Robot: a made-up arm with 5 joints.
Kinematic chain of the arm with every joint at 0, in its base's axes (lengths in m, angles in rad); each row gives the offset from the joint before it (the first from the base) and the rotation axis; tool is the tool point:
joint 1: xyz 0 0 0.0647 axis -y
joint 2: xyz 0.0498 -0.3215 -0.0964 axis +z
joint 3: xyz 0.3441 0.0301 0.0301 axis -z
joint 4: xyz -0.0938 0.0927 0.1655 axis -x
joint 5: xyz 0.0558 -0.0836 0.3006 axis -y
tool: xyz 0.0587 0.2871 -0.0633
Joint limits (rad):
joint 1: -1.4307..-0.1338
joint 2: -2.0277..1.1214
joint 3: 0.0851..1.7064
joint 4: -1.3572..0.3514
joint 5: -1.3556..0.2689
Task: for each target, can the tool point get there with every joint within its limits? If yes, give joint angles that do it. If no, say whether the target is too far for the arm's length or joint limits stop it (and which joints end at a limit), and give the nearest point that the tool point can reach.
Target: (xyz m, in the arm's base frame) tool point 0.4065 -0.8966 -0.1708
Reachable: yes | joints -1.2367 -1.2470 1.4844 0.0370 -0.8984
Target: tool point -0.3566 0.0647 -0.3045
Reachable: no: joint limits stop it (at a limit: joint 1, joint 3, joint 4) | nearest point 0.2757 0.1008 -0.2404 | short by 0.637 m
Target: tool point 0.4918 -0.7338 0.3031
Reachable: yes | joints -0.3492 -1.1784 0.8454 -0.3579 -0.0081
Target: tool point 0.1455 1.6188 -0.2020
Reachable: no: too far | nearest point 0.2701 0.3738 -0.0972 | short by 1.256 m
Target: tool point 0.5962 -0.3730 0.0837
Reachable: yes | joints -0.6445 -0.7496 0.2497 -0.3581 -0.9814
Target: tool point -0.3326 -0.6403 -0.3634
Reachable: no: joint limits stop it (at a limit: joint 1, joint 3, joint 4) | nearest point 0.2864 -0.6787 -0.3159 | short by 0.622 m
